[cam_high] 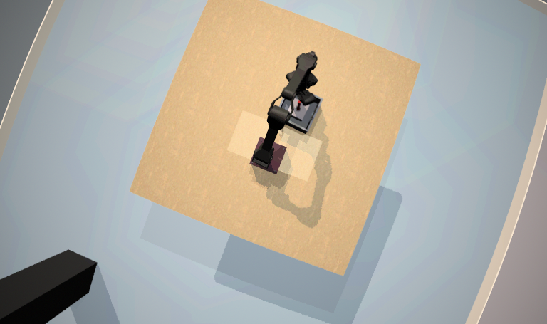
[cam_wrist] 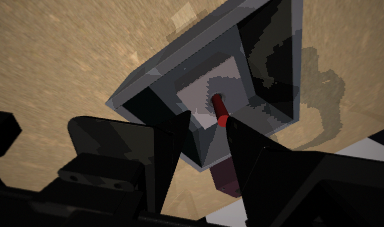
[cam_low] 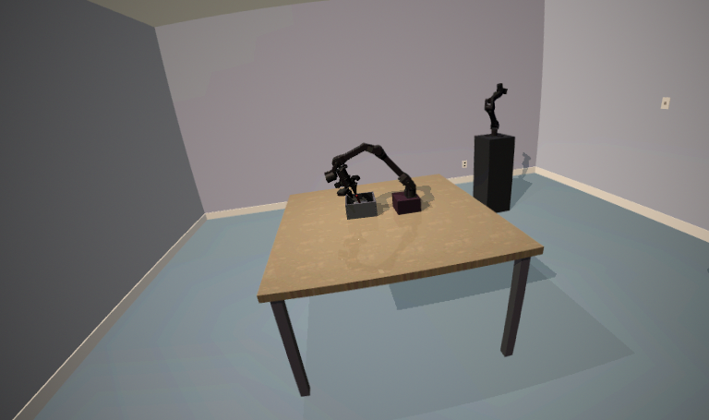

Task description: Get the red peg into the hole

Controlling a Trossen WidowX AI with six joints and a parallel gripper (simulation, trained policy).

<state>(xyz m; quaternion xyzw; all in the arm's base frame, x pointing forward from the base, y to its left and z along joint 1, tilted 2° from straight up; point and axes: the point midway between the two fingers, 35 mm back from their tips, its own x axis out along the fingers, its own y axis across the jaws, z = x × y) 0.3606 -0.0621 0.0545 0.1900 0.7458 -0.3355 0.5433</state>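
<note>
Now: the red peg 30 mm behind my gripper tip, 10 mm to the right of it and 40 mm below it. From my gripper tip the other things lie so: plate 40 mm behind, 20 mm to the right, 80 mm below; grey box 40 mm behind, 20 mm to the right, 100 mm below.
</note>
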